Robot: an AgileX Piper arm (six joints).
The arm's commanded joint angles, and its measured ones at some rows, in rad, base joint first. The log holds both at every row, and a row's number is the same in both.
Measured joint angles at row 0:
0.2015, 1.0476, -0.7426, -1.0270, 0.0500, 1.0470
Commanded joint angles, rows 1 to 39:
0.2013, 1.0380, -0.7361, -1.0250, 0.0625, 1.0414
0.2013, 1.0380, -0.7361, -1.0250, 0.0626, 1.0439
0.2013, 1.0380, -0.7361, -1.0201, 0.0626, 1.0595
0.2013, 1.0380, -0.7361, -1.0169, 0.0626, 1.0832
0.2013, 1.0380, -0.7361, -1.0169, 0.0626, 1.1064
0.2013, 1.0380, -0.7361, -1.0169, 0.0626, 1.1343
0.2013, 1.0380, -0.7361, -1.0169, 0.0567, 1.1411
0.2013, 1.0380, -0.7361, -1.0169, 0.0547, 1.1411
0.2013, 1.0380, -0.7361, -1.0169, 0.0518, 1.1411
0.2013, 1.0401, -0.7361, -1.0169, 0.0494, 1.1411
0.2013, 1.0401, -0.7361, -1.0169, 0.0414, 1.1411
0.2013, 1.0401, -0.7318, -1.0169, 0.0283, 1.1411
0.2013, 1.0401, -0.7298, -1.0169, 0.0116, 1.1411
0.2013, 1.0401, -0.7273, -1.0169, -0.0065, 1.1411
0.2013, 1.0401, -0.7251, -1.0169, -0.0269, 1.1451
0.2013, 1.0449, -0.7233, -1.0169, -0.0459, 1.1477
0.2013, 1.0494, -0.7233, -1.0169, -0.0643, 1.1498
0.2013, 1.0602, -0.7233, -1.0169, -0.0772, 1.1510
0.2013, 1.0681, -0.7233, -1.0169, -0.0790, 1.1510
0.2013, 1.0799, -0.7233, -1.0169, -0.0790, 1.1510
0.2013, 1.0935, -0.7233, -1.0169, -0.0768, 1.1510
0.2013, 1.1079, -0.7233, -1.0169, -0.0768, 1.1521
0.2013, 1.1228, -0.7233, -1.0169, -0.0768, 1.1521
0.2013, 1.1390, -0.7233, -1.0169, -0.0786, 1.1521
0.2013, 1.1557, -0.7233, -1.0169, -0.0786, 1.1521
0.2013, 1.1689, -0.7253, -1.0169, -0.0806, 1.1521
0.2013, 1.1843, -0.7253, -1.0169, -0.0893, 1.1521
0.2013, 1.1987, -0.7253, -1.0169, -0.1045, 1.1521
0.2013, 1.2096, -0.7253, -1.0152, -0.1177, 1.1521
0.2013, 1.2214, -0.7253, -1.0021, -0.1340, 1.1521
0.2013, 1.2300, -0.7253, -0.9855, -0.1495, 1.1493
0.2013, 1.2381, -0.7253, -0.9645, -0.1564, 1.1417
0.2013, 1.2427, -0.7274, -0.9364, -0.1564, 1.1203
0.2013, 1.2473, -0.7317, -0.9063, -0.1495, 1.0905
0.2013, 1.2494, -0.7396, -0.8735, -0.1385, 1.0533
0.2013, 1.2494, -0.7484, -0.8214, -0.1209, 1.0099
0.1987, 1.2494, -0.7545, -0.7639, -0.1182, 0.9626
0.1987, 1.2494, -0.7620, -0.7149, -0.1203, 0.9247
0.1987, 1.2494, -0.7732, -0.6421, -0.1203, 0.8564
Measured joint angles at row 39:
0.2015, 1.2489, -0.7374, -0.8408, -0.1260, 1.0327
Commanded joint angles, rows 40 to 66:
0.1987, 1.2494, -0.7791, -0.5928, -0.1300, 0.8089
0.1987, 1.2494, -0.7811, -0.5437, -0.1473, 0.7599
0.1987, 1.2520, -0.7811, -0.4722, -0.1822, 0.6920
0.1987, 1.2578, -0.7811, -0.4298, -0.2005, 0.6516
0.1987, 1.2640, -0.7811, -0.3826, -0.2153, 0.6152
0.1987, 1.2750, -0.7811, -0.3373, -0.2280, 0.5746
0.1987, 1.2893, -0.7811, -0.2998, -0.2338, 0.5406
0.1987, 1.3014, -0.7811, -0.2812, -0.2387, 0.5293
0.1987, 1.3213, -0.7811, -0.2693, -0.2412, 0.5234
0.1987, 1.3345, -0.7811, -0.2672, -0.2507, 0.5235
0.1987, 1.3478, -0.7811, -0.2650, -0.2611, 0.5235
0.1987, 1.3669, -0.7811, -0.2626, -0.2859, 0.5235
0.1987, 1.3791, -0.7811, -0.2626, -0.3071, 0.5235
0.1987, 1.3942, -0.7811, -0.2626, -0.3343, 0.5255
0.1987, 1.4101, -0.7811, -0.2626, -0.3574, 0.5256
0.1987, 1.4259, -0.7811, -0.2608, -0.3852, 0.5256
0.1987, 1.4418, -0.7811, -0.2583, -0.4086, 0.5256
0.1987, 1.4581, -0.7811, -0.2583, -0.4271, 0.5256
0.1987, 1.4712, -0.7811, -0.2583, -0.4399, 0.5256
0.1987, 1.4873, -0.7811, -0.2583, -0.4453, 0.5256
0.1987, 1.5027, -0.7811, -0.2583, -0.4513, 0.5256
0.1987, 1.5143, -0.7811, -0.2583, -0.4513, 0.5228
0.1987, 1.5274, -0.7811, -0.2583, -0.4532, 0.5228
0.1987, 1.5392, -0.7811, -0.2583, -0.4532, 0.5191
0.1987, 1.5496, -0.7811, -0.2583, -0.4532, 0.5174
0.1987, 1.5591, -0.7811, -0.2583, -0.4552, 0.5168
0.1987, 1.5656, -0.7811, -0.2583, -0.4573, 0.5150
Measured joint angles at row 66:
0.2015, 1.5379, -0.7761, -0.2622, -0.4307, 0.5312
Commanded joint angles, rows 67 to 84:
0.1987, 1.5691, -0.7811, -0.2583, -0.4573, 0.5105
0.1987, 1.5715, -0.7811, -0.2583, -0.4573, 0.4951
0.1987, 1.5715, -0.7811, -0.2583, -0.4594, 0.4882
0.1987, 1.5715, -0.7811, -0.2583, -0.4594, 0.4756
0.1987, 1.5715, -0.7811, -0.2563, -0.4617, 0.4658
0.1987, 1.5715, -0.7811, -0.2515, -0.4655, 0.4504
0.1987, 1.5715, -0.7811, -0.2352, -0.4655, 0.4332
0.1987, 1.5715, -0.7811, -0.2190, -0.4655, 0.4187
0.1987, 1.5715, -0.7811, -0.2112, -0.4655, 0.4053
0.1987, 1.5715, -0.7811, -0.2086, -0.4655, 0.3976
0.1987, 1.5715, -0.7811, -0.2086, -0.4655, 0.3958
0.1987, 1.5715, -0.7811, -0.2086, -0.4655, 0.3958
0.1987, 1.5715, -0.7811, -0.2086, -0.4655, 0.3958
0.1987, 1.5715, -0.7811, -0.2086, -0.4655, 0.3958
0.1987, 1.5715, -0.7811, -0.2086, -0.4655, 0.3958
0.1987, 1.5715, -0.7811, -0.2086, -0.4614, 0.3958
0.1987, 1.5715, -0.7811, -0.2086, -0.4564, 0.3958
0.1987, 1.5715, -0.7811, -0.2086, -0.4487, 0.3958
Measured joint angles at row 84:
0.2015, 1.5722, -0.7761, -0.2163, -0.4476, 0.4090
